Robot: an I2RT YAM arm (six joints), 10 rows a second.
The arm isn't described. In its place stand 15 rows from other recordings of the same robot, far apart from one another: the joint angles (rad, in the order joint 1, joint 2, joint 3, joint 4, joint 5, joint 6), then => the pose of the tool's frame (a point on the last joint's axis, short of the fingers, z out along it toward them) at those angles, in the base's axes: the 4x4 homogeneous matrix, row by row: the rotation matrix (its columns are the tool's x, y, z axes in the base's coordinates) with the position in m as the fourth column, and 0 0 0 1 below.
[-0.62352 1.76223 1.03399 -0.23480 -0.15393 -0.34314] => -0.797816, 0.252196, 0.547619, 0.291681; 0.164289, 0.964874, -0.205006, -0.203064; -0.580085, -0.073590, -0.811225, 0.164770; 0, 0, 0, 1
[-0.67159 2.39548 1.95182 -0.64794 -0.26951 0.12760] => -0.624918, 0.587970, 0.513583, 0.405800; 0.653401, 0.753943, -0.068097, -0.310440; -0.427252, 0.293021, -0.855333, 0.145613; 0, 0, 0, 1
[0.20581 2.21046 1.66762 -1.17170 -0.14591 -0.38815] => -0.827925, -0.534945, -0.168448, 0.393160; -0.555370, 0.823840, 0.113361, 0.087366; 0.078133, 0.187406, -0.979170, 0.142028; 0, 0, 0, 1
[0.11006 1.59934 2.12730 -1.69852 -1.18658 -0.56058] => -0.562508, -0.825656, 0.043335, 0.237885; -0.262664, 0.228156, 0.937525, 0.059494; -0.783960, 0.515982, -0.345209, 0.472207; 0, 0, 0, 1
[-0.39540 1.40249 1.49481 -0.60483 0.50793 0.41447] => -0.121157, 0.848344, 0.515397, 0.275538; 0.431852, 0.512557, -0.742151, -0.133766; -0.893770, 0.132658, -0.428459, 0.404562; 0, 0, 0, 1
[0.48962 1.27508 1.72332 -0.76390 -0.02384 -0.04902] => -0.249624, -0.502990, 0.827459, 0.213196; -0.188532, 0.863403, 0.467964, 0.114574; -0.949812, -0.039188, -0.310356, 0.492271; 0, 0, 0, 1
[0.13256 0.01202 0.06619 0.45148 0.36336 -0.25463] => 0.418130, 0.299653, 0.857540, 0.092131; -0.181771, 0.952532, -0.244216, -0.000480; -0.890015, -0.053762, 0.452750, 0.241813; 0, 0, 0, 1
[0.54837 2.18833 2.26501 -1.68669 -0.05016 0.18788] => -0.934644, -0.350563, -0.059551, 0.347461; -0.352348, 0.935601, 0.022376, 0.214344; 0.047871, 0.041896, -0.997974, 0.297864; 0, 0, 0, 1
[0.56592 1.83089 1.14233 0.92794 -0.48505 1.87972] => -0.876977, 0.069799, 0.475437, 0.343664; 0.441354, -0.274303, 0.854380, 0.237969; 0.190049, 0.959107, 0.209751, 0.284285; 0, 0, 0, 1
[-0.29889 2.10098 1.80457 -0.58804 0.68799 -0.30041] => -0.887270, 0.365868, 0.280877, 0.442187; 0.034182, 0.659430, -0.750989, -0.159901; -0.459981, -0.656729, -0.597599, 0.248562; 0, 0, 0, 1
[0.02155 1.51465 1.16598 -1.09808 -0.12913 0.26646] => -0.966895, 0.225252, 0.119895, 0.269304; 0.240347, 0.961754, 0.131385, 0.010390; -0.085715, 0.155852, -0.984054, 0.241308; 0, 0, 0, 1
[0.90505 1.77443 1.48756 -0.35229 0.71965 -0.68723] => -0.116879, -0.438354, 0.891170, 0.269361; -0.921256, 0.383039, 0.067587, 0.304991; -0.370980, -0.813097, -0.448606, 0.300159; 0, 0, 0, 1
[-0.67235 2.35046 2.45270 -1.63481 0.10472 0.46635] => -0.418394, 0.907577, -0.035368, 0.347695; 0.904638, 0.412929, -0.105451, -0.281552; -0.081101, -0.076115, -0.993795, 0.276611; 0, 0, 0, 1
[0.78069 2.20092 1.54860 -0.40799 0.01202 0.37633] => -0.833566, -0.422790, 0.355550, 0.327259; -0.308484, 0.890175, 0.335299, 0.323591; -0.458263, 0.169812, -0.872444, 0.130135; 0, 0, 0, 1
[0.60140 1.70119 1.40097 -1.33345 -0.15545 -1.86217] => 0.764129, -0.629958, -0.138783, 0.243628; -0.623324, -0.776469, 0.092538, 0.173861; -0.166056, 0.015796, -0.985990, 0.251168; 0, 0, 0, 1
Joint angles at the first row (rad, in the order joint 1, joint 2, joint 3, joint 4, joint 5, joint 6):
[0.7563, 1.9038, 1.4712, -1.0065, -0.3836, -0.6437]
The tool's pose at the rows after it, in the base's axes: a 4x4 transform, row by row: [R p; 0 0 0 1], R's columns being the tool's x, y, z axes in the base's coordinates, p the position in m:
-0.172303, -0.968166, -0.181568, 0.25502; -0.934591, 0.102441, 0.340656, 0.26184; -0.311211, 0.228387, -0.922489, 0.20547; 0, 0, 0, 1
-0.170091, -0.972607, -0.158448, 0.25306; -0.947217, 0.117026, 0.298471, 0.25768; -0.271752, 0.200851, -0.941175, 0.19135; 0, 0, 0, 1
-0.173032, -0.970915, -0.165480, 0.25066; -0.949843, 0.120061, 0.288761, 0.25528; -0.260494, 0.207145, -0.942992, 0.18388; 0, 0, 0, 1
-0.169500, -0.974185, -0.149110, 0.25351; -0.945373, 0.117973, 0.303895, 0.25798; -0.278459, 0.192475, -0.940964, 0.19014; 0, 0, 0, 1
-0.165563, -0.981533, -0.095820, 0.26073; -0.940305, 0.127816, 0.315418, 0.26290; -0.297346, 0.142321, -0.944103, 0.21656; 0, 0, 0, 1
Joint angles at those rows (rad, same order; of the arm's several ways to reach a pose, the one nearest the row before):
[0.7624, 1.9037, 1.4593, -1.0142, -0.3809, -0.6434]
[0.7624, 1.9053, 1.4071, -0.9756, -0.3313, -0.6437]
[0.7624, 1.9053, 1.3770, -0.9581, -0.3290, -0.6430]
[0.7624, 1.9041, 1.4002, -0.9588, -0.3286, -0.6418]
[0.7612, 1.8961, 1.4952, -1.0141, -0.2989, -0.6346]

